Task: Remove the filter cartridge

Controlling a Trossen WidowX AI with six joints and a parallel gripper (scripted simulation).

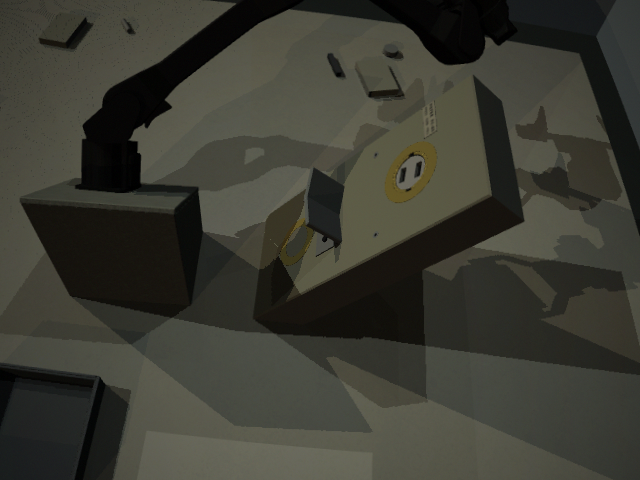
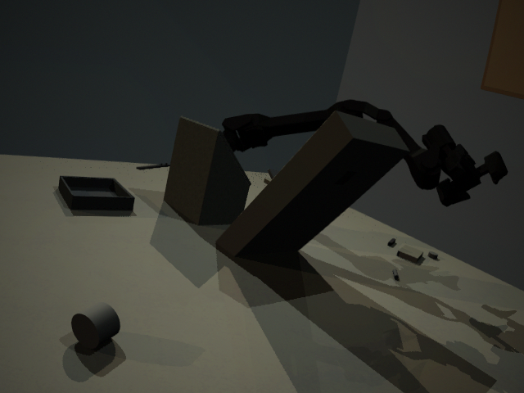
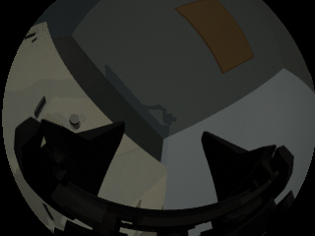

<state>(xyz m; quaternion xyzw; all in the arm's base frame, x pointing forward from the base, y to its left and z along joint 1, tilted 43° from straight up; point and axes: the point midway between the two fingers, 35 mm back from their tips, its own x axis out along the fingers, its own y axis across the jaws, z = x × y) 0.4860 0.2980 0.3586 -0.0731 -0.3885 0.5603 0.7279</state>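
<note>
Right now my gripper tip is 100 mm past the round filter cartridge, 480 mm to the left of it and 10 mm above it. Round my gripper tip: dark tray: 520 mm behind, 780 mm to the right, 230 mm below; then tan service panel: 150 mm behind, 480 mm to the right, 80 mm below.
</note>
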